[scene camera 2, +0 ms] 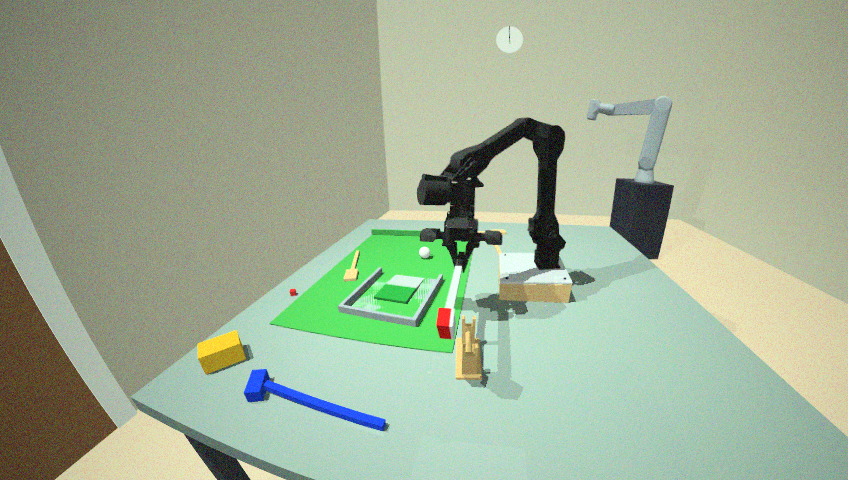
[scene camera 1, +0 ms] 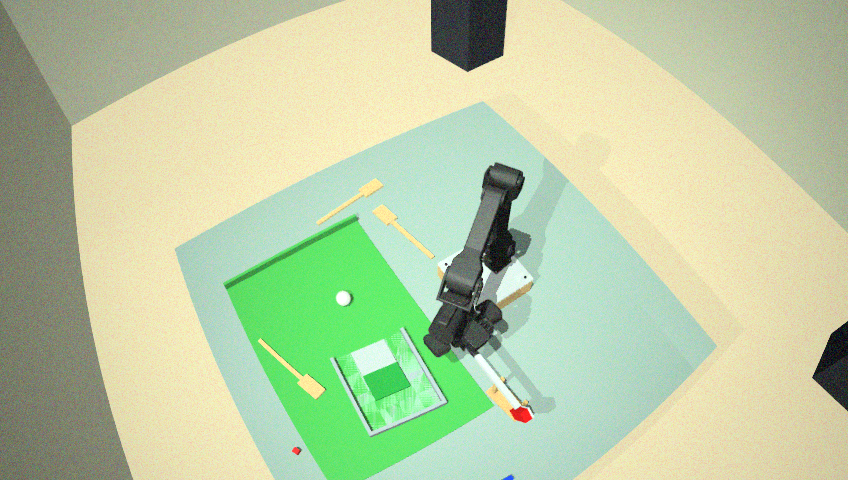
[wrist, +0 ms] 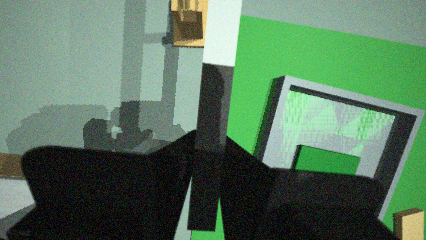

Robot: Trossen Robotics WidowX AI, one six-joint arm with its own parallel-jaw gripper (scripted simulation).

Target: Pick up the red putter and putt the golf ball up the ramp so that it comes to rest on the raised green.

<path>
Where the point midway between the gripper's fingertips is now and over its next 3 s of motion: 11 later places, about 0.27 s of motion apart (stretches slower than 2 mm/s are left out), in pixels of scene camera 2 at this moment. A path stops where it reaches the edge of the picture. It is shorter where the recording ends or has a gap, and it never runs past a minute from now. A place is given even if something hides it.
The gripper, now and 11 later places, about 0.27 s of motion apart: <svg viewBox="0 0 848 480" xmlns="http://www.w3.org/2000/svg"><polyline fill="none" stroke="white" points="460,272 453,264 450,257 450,250 451,244 454,238 459,233 465,229 472,225 480,222 486,220 487,223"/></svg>
</path>
